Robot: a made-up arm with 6 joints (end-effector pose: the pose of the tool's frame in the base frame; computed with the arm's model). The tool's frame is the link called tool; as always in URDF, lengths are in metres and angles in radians.
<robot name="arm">
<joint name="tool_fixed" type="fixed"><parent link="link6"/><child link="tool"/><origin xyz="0.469 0.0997 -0.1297" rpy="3.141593 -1.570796 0"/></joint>
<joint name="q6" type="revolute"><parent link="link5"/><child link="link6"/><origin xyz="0.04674 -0.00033 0.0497" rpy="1.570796 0 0.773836"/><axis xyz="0 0 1"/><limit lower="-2.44" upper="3.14" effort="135" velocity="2.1"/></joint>
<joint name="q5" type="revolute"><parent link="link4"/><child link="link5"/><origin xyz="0.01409 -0.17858 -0.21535" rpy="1.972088 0.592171 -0.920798"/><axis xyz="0 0 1"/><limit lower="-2.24" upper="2.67" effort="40" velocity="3.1"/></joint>
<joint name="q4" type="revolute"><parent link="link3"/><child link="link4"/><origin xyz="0.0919 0.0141 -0.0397" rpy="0.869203 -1.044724 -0.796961"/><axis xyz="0 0 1"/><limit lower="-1.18" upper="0.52" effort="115" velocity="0.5"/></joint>
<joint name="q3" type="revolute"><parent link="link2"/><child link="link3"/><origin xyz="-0.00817 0.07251 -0.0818" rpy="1.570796 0 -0.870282"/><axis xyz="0 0 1"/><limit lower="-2.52" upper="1.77" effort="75" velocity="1.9"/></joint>
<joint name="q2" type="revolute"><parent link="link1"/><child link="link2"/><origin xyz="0.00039 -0.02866 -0.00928" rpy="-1.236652 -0.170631 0.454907"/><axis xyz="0 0 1"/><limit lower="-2.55" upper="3.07" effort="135" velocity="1.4"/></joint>
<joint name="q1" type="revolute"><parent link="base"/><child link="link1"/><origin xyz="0.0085 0.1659 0.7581" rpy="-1.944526 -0.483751 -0.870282"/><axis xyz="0 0 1"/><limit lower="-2.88" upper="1.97" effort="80" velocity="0.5"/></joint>
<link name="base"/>
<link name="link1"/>
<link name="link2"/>
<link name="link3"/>
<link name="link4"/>
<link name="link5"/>
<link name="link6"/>
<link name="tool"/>
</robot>
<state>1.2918 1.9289 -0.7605 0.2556 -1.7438 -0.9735</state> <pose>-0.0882 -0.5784 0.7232 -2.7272 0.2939 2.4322</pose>
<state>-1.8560 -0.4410 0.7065 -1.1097 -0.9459 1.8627</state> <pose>0.0940 -0.0963 1.3254 0.8321 0.5309 -0.2920</pose>
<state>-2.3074 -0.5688 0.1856 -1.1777 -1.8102 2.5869</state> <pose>-0.1381 0.3019 1.2457 0.5137 0.4207 -1.0101</pose>
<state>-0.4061 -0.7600 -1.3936 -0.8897 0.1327 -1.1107</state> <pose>-0.1436 -0.2955 1.0990 -2.0477 -1.5192 2.6464</pose>
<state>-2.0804 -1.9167 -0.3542 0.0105 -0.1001 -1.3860</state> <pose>-0.5148 0.2543 0.6084 0.4932 1.2435 -1.8963</pose>
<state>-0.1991 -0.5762 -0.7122 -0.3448 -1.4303 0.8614</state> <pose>0.5968 -0.1925 1.3909 0.9623 0.6297 0.8867</pose>
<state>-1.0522 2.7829 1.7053 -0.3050 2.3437 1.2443</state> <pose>0.0144 0.5398 0.0585 2.1673 -0.2537 3.1162</pose>
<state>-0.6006 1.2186 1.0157 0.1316 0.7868 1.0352</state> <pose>-0.5221 -0.2888 0.9722 0.9671 -0.2931 -0.9170</pose>
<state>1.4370 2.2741 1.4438 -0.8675 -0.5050 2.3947</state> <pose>0.4320 0.3634 1.0475 1.5514 0.3794 1.7889</pose>
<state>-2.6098 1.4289 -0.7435 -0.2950 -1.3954 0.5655</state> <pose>-0.9152 -0.1635 0.7262 -1.2891 -0.9036 1.4461</pose>
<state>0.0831 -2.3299 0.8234 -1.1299 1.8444 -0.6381</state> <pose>0.0767 -0.0001 0.8627 0.5236 -0.7574 0.4568</pose>
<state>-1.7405 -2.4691 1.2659 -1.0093 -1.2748 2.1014</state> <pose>0.3948 0.6816 0.7437 -0.7914 -0.7340 -1.1235</pose>
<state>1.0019 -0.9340 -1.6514 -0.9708 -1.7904 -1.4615</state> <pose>-0.2276 -0.4935 0.8344 -0.9418 -0.9726 1.1483</pose>
